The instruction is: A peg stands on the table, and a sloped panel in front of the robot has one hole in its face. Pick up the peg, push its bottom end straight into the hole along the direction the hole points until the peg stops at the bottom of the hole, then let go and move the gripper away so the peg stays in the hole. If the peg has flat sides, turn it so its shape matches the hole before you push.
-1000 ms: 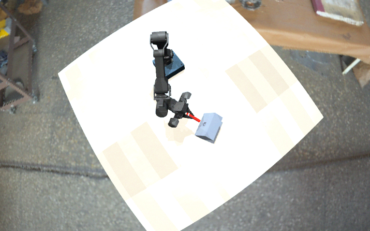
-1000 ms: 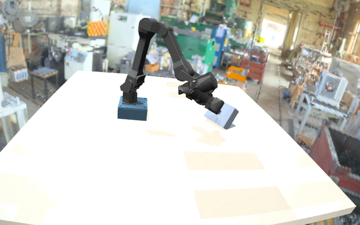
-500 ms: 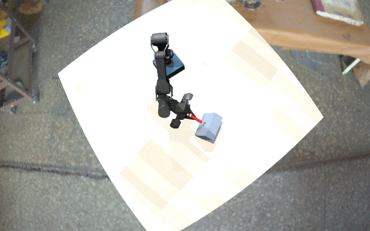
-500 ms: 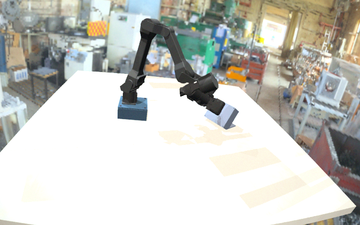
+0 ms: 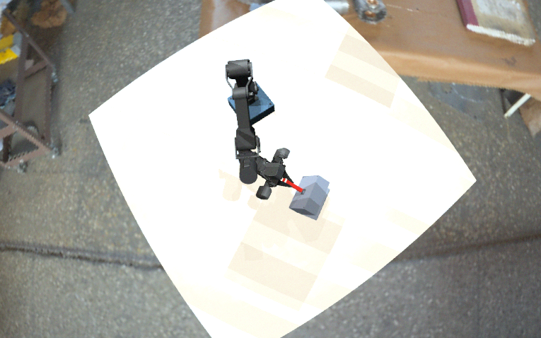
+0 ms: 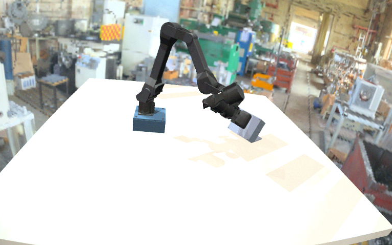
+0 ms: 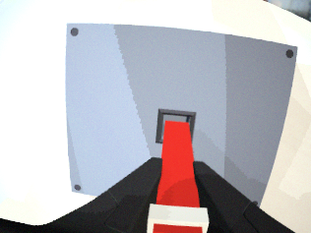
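The grey sloped panel lies 6 cm ahead of my gripper tip, 3 cm to the left of it and 4 cm below it. The rest, counted from my gripper tip: red square peg: 1 cm behind, 1 cm to the right, 1 cm above.
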